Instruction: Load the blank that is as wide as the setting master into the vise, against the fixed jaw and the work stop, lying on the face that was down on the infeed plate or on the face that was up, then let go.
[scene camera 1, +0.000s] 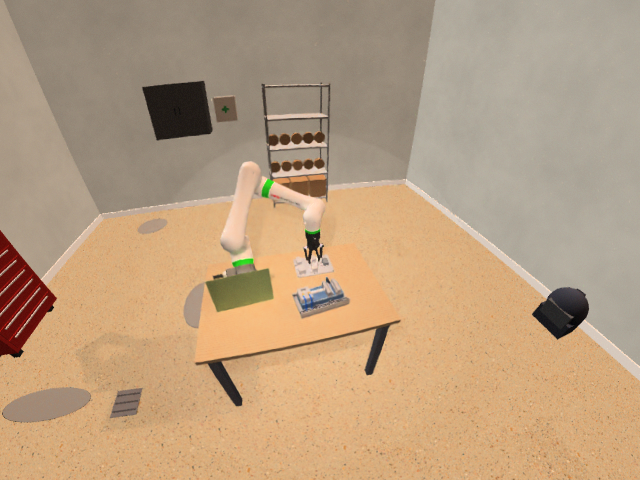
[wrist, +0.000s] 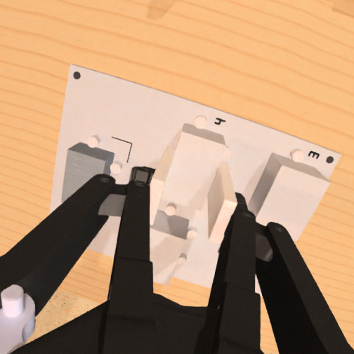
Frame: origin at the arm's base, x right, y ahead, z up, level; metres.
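Seen in the pictures: gripper, fingertip midpoint: (scene camera 1: 314, 266); arm's base, origin of the base link: (scene camera 1: 245, 275).
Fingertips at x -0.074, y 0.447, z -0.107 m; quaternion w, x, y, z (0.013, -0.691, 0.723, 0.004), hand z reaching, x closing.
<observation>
Offsets run from my fingertips to a thing's top centre. "spot": to the spot under its first point. Level surfaces: height alone.
My gripper (scene camera 1: 313, 261) (wrist: 191, 169) is over the infeed plate {spot: dx +0.045, dy +0.073, dz -0.027 m} (scene camera 1: 326, 271) (wrist: 125, 105), with its pale pads shut on the sides of a light blank (wrist: 197, 160) near the plate's "4" mark. Whether this blank touches the plate cannot be told. A darker grey block (wrist: 87, 172), which looks like the setting master, stands at the plate's left in the wrist view. Another light blank (wrist: 295, 192) stands at the right by the "3" mark, and a lower one (wrist: 167, 245) stands below the held blank. The blue and grey vise {dx +0.264, dy -0.042, dz +0.064 m} (scene camera 1: 320, 297) is nearer the scene camera; its fixed jaw and work stop are too small to tell apart.
Small round pins (wrist: 200, 121) (wrist: 297, 155) stand on the plate beside the blocks. A green panel (scene camera 1: 240, 290) stands upright on the wooden table {dz -0.035 m} (scene camera 1: 268, 330), in front of the arm's base. The table's front edge lies beyond the vise, towards the scene camera.
</observation>
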